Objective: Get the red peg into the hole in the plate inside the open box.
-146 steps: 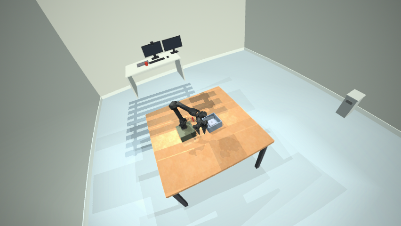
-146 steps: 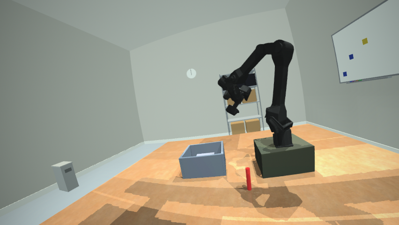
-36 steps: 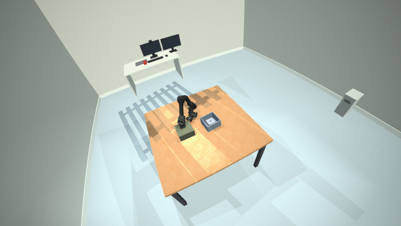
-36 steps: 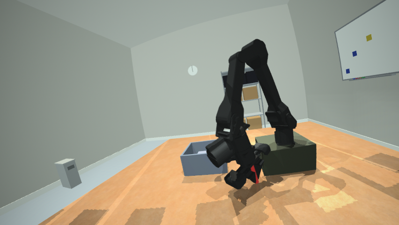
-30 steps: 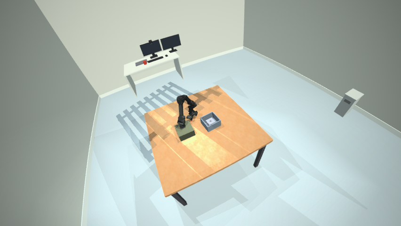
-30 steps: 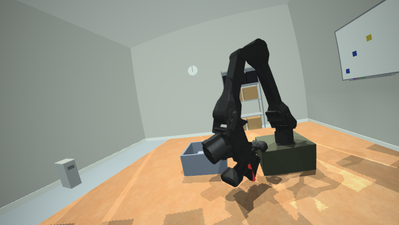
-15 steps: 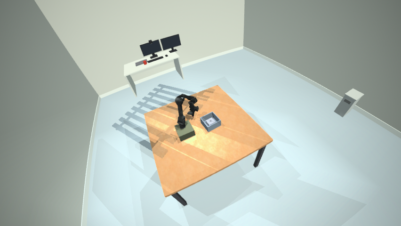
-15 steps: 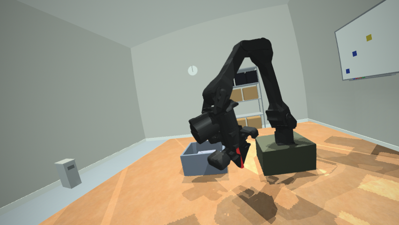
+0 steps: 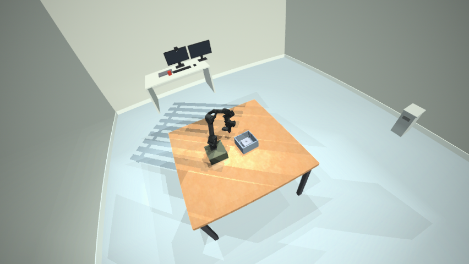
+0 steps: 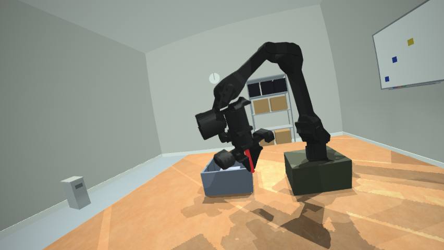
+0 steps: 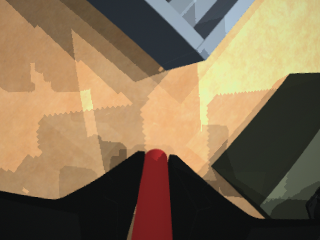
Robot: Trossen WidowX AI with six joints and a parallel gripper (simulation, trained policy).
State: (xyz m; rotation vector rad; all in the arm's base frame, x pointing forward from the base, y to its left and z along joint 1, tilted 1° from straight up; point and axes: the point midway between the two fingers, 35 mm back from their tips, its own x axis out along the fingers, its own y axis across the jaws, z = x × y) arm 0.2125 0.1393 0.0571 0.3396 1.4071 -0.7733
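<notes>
Now: the blue-grey box 14 cm ahead of my gripper tip, 14 cm to the right of it and 9 cm below it. Also, from my gripper tip: red peg (1 cm to the left, 3 cm above).
</notes>
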